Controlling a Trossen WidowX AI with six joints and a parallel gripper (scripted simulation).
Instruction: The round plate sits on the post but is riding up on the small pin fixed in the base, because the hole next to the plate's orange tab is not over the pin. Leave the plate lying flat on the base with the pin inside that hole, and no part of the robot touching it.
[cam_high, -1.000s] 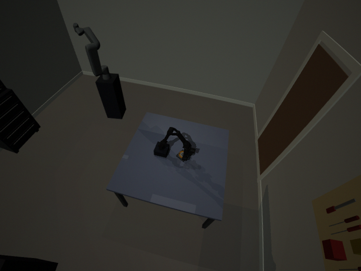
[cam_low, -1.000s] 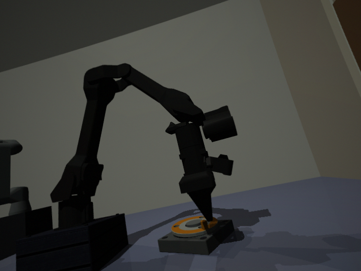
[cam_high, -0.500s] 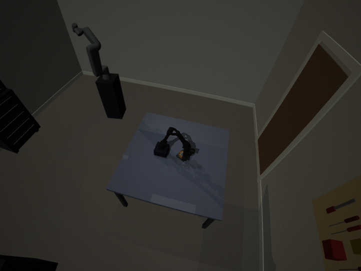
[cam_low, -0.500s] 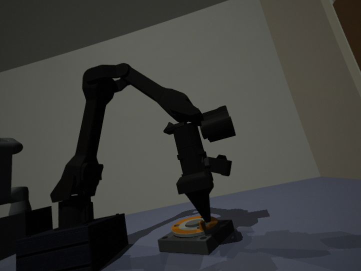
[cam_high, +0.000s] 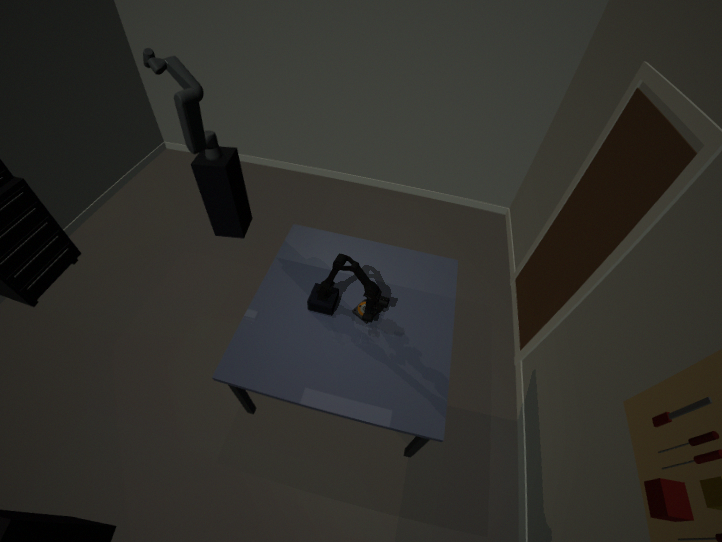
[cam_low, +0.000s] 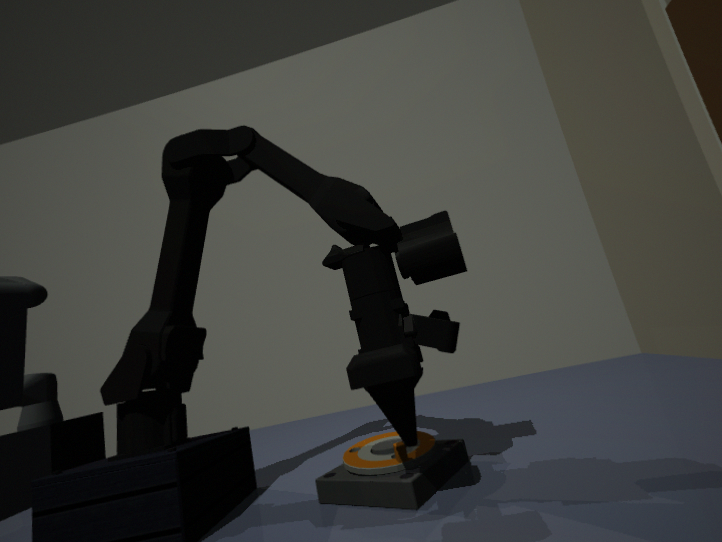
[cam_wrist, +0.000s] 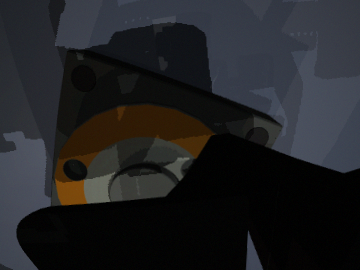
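The plate lies 2 cm behind my gripper tip, 3 cm to the left of it and 1 cm below it. The rest, counted from my gripper tip: square base: 2 cm behind, 5 cm to the left, 2 cm below.
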